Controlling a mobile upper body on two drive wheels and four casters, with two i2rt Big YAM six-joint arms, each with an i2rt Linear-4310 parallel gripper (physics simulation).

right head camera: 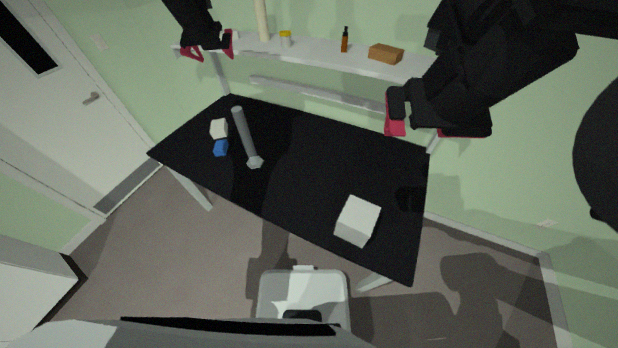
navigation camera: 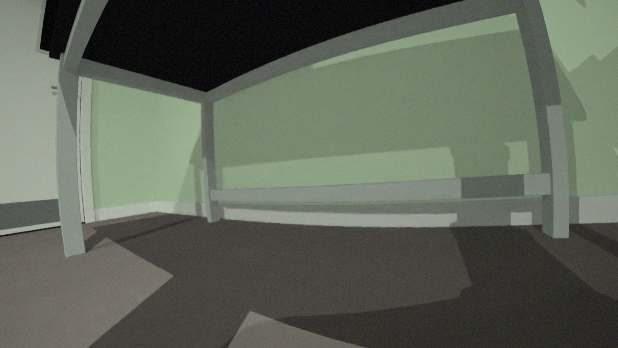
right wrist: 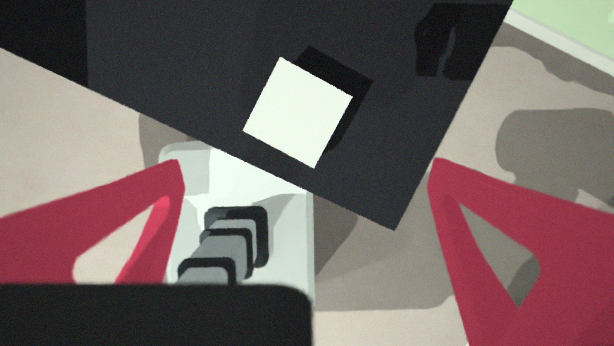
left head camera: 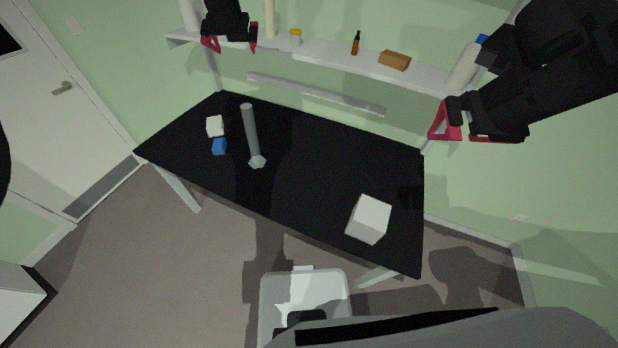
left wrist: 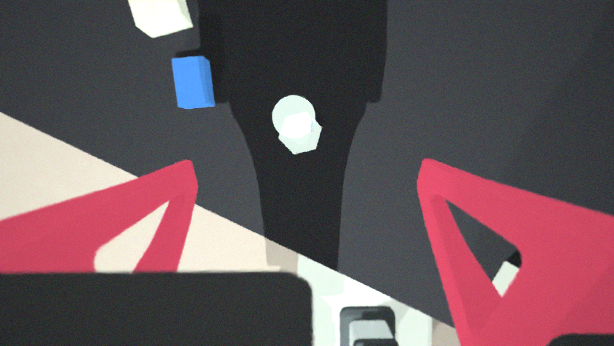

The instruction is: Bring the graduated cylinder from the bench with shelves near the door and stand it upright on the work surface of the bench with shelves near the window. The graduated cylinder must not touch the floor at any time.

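Places are measured from the left arm's base along level axes (x ahead, y left, z up), in centimetres.
Pixels of known places: left gripper, fingertip midpoint: (right head camera: 217, 59) (left head camera: 237, 52) (left wrist: 307, 172); right gripper, fingertip midpoint: (right head camera: 412, 132) (right wrist: 306, 172) (left head camera: 449, 137).
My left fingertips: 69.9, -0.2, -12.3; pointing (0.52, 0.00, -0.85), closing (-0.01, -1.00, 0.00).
Ahead of a thing's pixels: the offset from my left fingertips to its top centre, as dx, dy, dz. Level surfaces: height alone.
The grey graduated cylinder {+4.4, +1.4, -20.3} (left head camera: 251, 131) (right head camera: 244, 132) stands upright on its hexagonal foot on the black work surface {dz -52.4} (left head camera: 320, 150) (right head camera: 320, 155) of the bench near the door. In the left wrist view the cylinder (left wrist: 293, 115) shows from almost straight above, ahead of the fingertips. My left gripper (left head camera: 230, 44) (right head camera: 207, 51) (left wrist: 307, 172) is open and empty, high above the bench and the cylinder. My right gripper (left head camera: 462, 139) (right head camera: 417, 135) (right wrist: 306, 172) is open and empty, high over the bench's right end. The bench near the window cannot be made out.
A white block {+30.9, +28.7, -46.6} (left head camera: 215, 126) and a blue block {+14.3, +22.4, -48.4} (left head camera: 218, 146) stand left of the cylinder. A larger white box {-31.5, -44.6, -39.4} (left head camera: 369, 219) (right wrist: 298, 112) is near the front right. The shelf {dz -6.7} (left head camera: 325, 52) carries bottles and a brown box {+16.9, -57.0, -2.7} (left head camera: 394, 60). The door (left head camera: 60, 115) is at left.
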